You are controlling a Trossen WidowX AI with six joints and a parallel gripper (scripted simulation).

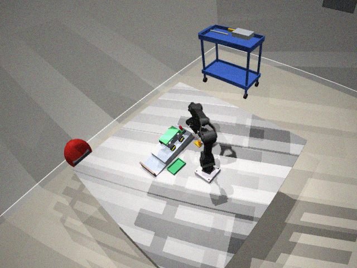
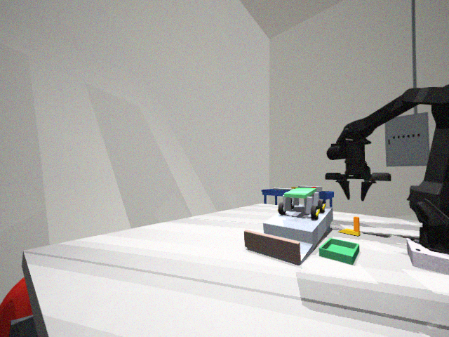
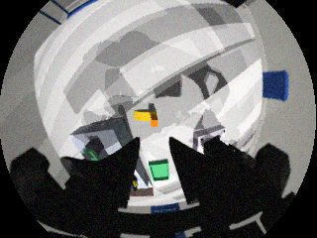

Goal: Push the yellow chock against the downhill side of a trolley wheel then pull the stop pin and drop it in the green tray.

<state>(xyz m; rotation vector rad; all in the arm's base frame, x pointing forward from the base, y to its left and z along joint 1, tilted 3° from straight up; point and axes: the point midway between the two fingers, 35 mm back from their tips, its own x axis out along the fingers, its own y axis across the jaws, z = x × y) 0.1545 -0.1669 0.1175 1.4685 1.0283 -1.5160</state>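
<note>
The yellow chock lies 20 mm ahead of my gripper tip, 10 mm to the right of it and 100 mm below it. The rest, counted from my gripper tip: trolley (170 mm ahead, 90 mm to the left, 10 mm below); then red-headed stop pin (130 mm ahead, 10 mm above); then grey ramp (170 mm ahead, 100 mm to the left, 80 mm below).
</note>
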